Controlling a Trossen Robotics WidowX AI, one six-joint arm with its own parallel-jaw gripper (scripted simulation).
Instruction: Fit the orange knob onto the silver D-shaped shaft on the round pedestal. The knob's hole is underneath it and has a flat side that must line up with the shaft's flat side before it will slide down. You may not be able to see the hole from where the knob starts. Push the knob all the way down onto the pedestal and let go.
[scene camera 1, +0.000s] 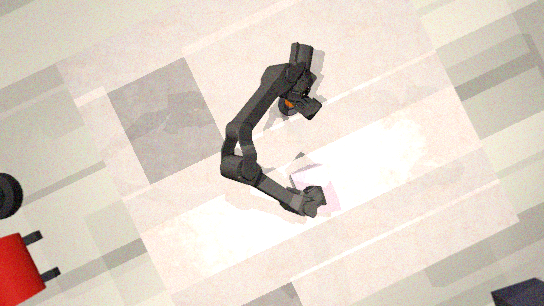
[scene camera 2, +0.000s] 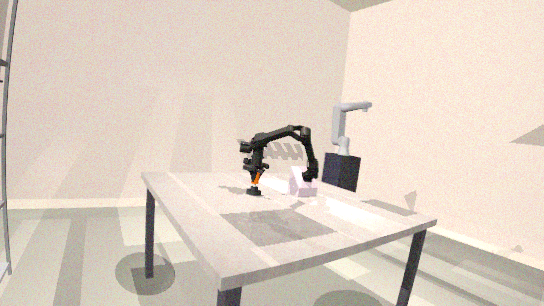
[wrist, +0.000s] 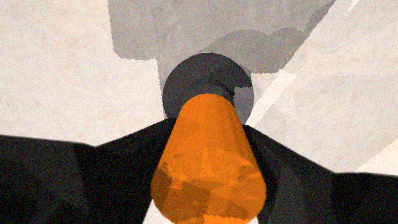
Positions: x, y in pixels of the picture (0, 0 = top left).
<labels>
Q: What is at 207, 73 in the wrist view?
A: A dark round pedestal.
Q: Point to an orange knob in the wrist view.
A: At 207, 163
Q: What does the gripper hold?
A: An orange knob.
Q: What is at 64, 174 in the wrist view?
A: The gripper.
</labels>
